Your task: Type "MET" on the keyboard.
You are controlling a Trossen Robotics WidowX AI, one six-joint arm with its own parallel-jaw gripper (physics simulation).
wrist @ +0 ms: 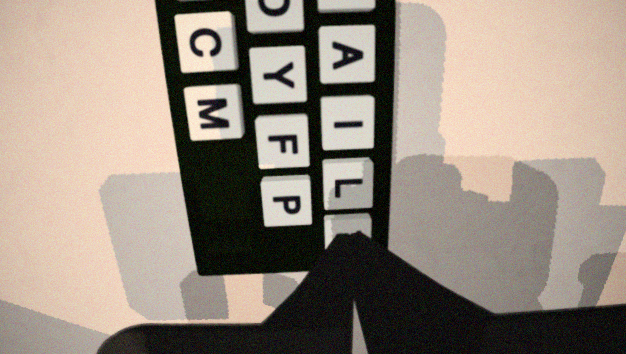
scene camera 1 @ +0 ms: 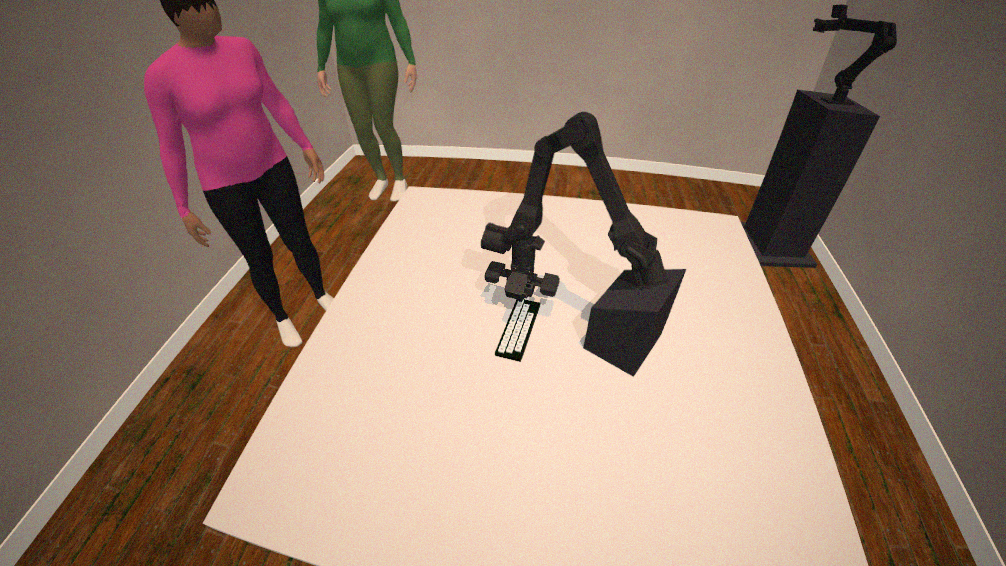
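Seen in the pictures: gripper, between the fingertips: (wrist: 349, 246) (scene camera 1: 520, 300); arm's base, origin of its link: (scene camera 1: 652, 279).
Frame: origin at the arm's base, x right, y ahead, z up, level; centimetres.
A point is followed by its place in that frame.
A dark green keyboard (scene camera 1: 517, 330) @(x -0.3, y 30.4, z -18.0 cm) (wrist: 220, 210) @(x 8.2, y 26.2, z -18.6 cm) with three rows of white letter keys lies on the pale mat. In the wrist view the M key (wrist: 214, 112) @(x 5.2, y 27.3, z -18.1 cm) is at the end of the left row, below the C key. The right row shows A, I, L and a partly covered last key (wrist: 340, 225) @(x 9.6, y 29.7, z -18.2 cm), whose letter is hidden. No E key shows in the wrist view. My gripper (scene camera 1: 521, 299) @(x 10.4, y 29.8, z -18.2 cm) (wrist: 349, 246) @(x 10.4, y 29.8, z -18.2 cm) is shut and empty, its tips over that last key; whether they touch it I cannot tell.
The pale mat (scene camera 1: 562, 450) @(x -31.3, y 20.2, z -19.7 cm) lies under the keyboard. The arm's dark base block (scene camera 1: 626, 323) @(x -9.5, y 6.9, z -4.2 cm) stands to the right. A person in pink (scene camera 1: 218, 112) and one in green (scene camera 1: 365, 42) stand at the left and back. A dark pedestal (scene camera 1: 801, 175) bears another arm.
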